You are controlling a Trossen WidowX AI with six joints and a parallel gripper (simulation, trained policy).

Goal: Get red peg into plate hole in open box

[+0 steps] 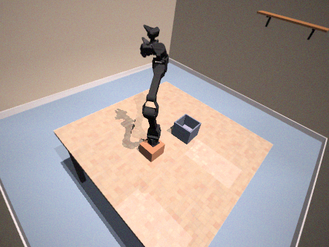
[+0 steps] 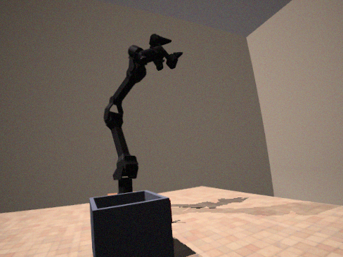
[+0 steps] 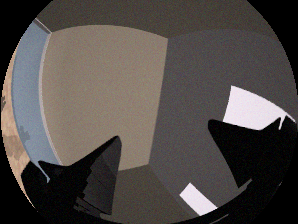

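My gripper tip is now 80 mm short of the red peg, 130 mm to the left of it and 720 mm above it. From my gripper tip the other things lie so: pale plate (260 mm ahead, 290 mm to the right, 710 mm below).
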